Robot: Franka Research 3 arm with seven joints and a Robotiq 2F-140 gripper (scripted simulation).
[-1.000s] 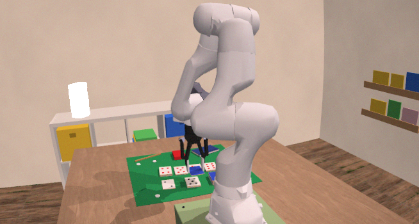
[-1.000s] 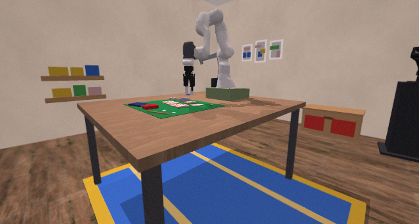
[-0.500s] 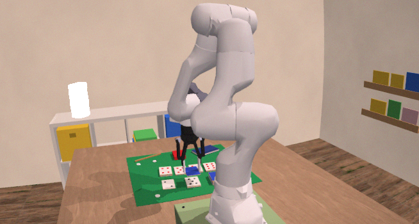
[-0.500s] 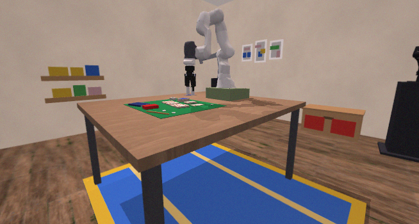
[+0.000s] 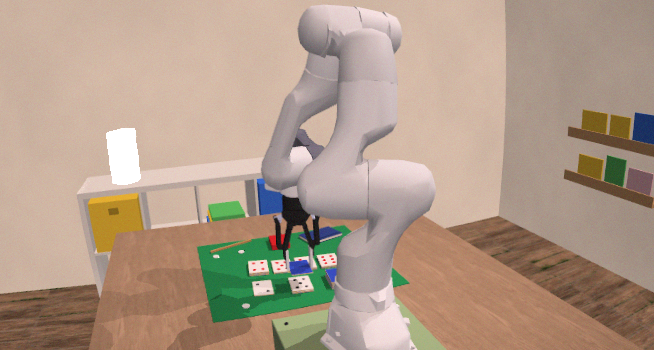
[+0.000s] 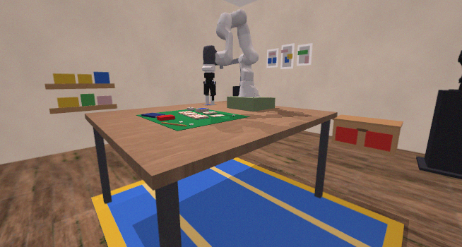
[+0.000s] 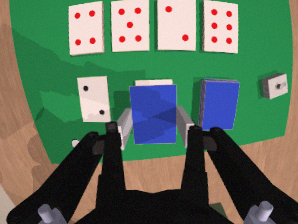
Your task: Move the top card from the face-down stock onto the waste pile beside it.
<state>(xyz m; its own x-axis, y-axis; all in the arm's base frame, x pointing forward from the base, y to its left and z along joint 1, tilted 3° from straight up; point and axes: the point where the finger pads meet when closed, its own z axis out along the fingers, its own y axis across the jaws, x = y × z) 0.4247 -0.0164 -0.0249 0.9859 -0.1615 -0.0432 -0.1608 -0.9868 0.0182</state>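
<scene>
Now: hand 110 mm to the right of the black-pip card, 90 mm above it and 30 mm short of it. Round my hand: red block (330 mm ahead, 80 mm below, 40 mm to the right); then grey block (250 mm to the right, 80 mm below, 10 mm behind); then green mat (150 mm ahead, 110 mm below, 20 mm to the right).
</scene>
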